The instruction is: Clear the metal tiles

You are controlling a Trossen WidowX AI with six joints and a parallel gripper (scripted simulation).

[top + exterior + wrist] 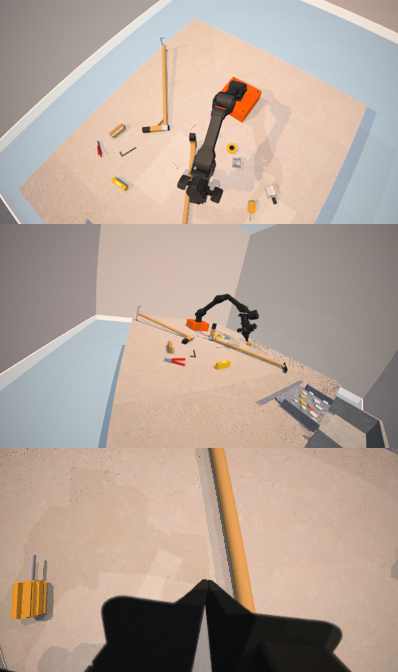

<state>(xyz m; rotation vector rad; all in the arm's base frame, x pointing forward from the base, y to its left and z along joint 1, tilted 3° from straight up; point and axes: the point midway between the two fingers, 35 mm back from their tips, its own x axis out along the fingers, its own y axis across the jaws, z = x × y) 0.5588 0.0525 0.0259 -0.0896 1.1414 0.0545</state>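
Right now the long scraper is 2 cm ahead of my gripper tip, 5 cm to the right of it and 2 cm below it. Also, from my gripper tip: orange screwdriver (7 cm behind, 24 cm to the left, 7 cm below); metal box (25 cm behind, 9 cm to the left, 8 cm below); yellow tape roll (31 cm behind, 3 cm to the left, 7 cm below).
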